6 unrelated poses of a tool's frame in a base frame.
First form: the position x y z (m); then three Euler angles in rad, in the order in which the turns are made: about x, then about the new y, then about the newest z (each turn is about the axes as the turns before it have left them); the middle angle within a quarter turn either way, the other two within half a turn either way.
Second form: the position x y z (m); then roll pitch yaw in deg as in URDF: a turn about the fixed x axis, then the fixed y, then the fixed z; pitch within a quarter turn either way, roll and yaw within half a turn. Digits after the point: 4 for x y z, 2 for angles.
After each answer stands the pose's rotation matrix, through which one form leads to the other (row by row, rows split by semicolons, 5 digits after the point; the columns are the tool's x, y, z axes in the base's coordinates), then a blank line. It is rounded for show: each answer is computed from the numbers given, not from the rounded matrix.
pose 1, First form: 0.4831, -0.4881, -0.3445, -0.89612, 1.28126, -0.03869
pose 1, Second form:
0.4831, -0.4881, -0.3445, -77.49, 34.61, -69.72
0.28529 0.01104 0.95838; -0.77201 0.59523 0.22296; -0.56799 -0.80348 0.17834

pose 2, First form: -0.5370, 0.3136, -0.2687, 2.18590, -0.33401, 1.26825
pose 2, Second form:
-0.5370, 0.3136, -0.2687, 142.13, -46.32, -65.95
0.28149 -0.90183 -0.32783; -0.63061 0.08365 -0.77158; 0.72325 0.42392 -0.54515

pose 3, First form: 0.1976, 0.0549, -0.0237, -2.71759, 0.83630, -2.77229
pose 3, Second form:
0.1976, 0.0549, -0.0237, 134.21, 28.84, 135.52
-0.62503 0.24192 0.74217; 0.61375 0.73978 0.27573; -0.48234 0.62785 -0.61087

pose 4, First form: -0.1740, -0.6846, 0.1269, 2.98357, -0.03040, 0.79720
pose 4, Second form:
-0.1740, -0.6846, 0.1269, 172.42, -5.26, -45.47
0.69839 -0.71507 -0.03040; -0.70983 -0.68658 -0.15729; 0.09161 0.13143 -0.98708

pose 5, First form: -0.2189, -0.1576, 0.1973, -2.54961, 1.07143, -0.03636
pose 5, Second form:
-0.2189, -0.1576, 0.1973, -126.80, -48.44, -43.83
0.47855 0.01741 0.87789; -0.45938 -0.84710 0.26721; 0.74830 -0.53116 -0.39738

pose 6, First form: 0.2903, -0.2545, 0.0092, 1.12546, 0.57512, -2.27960
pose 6, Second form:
0.2903, -0.2545, 0.0092, -64.72, 32.18, -130.19
-0.54621 0.63702 0.54394; -0.64654 0.09226 -0.75728; -0.53258 -0.76531 0.36146

